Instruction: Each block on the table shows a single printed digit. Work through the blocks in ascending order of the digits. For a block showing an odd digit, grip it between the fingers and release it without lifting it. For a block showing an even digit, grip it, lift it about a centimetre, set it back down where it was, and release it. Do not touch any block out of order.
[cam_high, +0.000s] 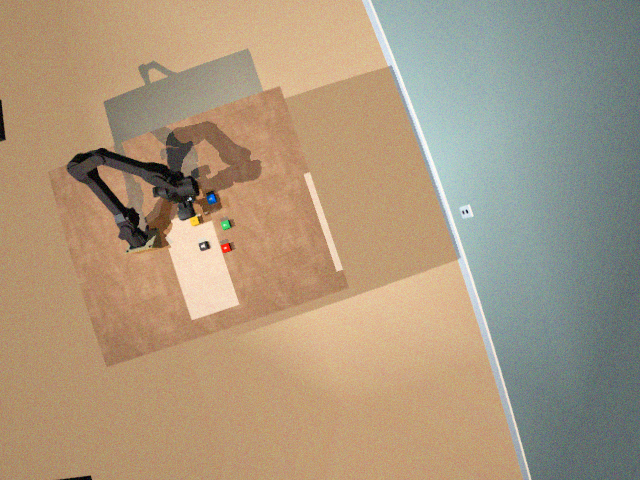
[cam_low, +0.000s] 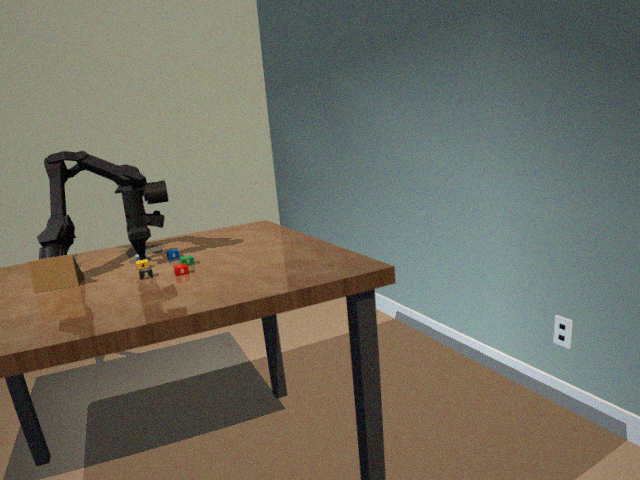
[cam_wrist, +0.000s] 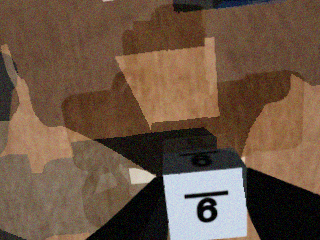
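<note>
Now: gripper tip right at the white block. Also, from my gripper tip: yellow block 9 cm to the right; then green block 14 cm to the right, 13 cm ahead; then blue block 9 cm ahead, 2 cm to the right.
</note>
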